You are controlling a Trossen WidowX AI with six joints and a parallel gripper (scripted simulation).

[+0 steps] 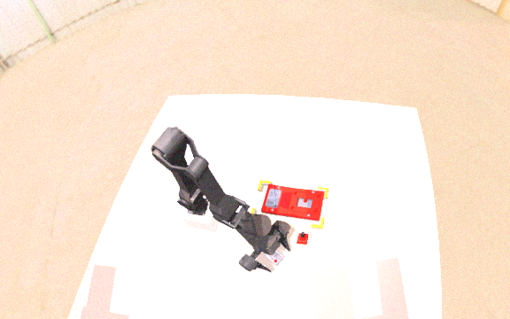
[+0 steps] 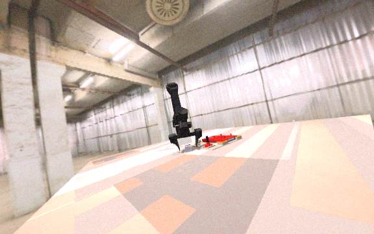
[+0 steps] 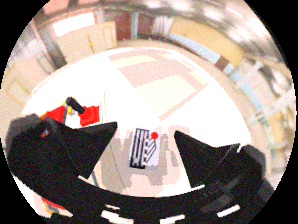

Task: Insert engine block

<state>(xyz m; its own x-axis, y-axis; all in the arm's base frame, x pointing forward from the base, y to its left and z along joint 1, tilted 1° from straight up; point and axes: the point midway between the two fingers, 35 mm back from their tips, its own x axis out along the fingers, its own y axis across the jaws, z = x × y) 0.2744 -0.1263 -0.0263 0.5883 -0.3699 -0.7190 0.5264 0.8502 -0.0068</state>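
My gripper tip is now 2 cm to the right of the grey engine block, 2 cm past it and 1 cm above it.
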